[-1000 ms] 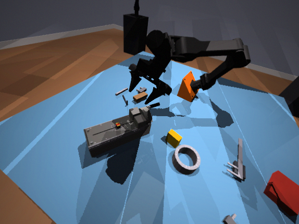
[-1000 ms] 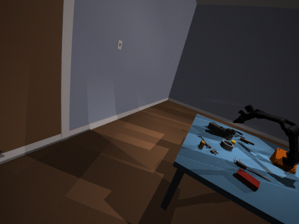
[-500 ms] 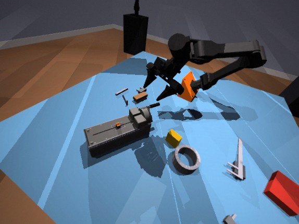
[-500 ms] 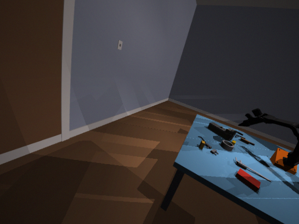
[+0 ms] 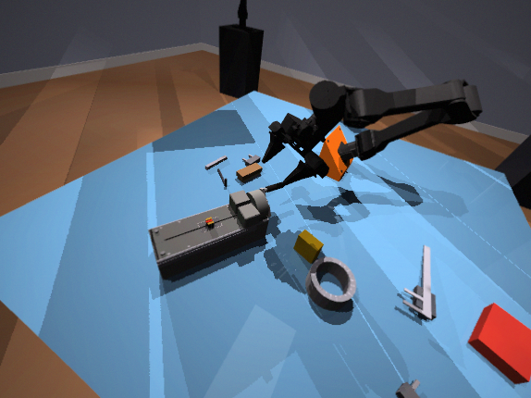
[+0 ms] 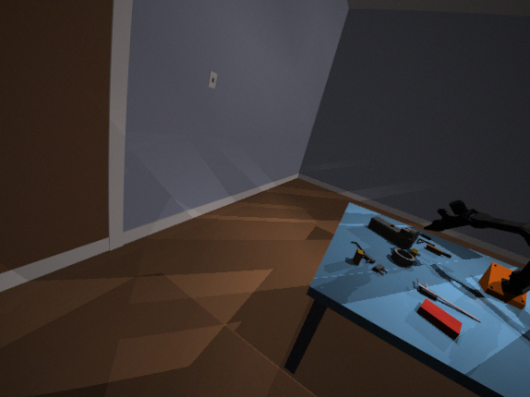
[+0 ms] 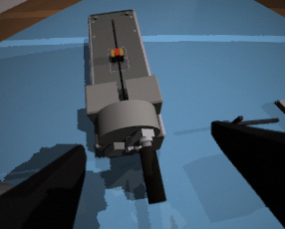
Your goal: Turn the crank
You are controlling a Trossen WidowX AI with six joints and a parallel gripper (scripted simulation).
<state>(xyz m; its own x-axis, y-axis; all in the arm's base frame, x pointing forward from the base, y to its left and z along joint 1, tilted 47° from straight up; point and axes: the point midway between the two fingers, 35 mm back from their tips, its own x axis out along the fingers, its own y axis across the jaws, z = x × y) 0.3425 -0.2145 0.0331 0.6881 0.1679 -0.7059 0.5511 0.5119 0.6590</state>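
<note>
Now: the dark crank handle 20 mm behind my gripper tip, 10 mm to the left of it and 50 mm below it. Also, from my gripper tip: yellow block: 50 mm ahead, 150 mm to the left, 140 mm below; red pointer: 150 mm ahead, 80 mm to the right, 90 mm below; brown block: 140 mm behind, 130 mm to the right, 150 mm below.
</note>
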